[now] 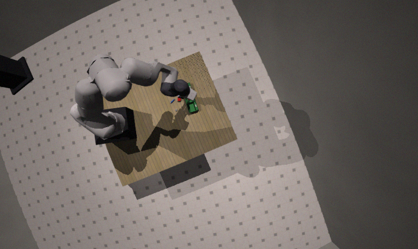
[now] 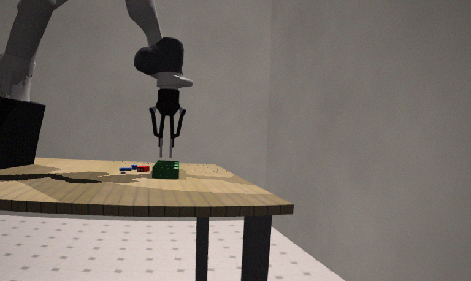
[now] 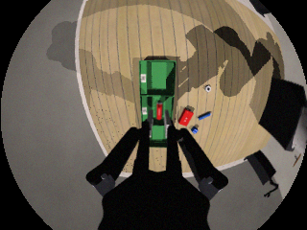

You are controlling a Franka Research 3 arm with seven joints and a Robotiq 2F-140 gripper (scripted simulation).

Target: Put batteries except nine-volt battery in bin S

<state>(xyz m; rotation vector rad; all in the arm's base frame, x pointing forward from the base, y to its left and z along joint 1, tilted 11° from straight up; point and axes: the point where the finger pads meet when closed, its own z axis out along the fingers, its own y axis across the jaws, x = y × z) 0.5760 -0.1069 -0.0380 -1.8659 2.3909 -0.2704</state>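
My gripper is now 13 cm past the blue battery, 8 cm above it and 6 cm to the right of it. Also, from my hand: grey button cell (15 cm behind, 8 cm below, 3 cm to the right); red block-shaped battery (8 cm below, 8 cm behind, 4 cm to the left); green bin row (7 cm below, 1 cm ahead).
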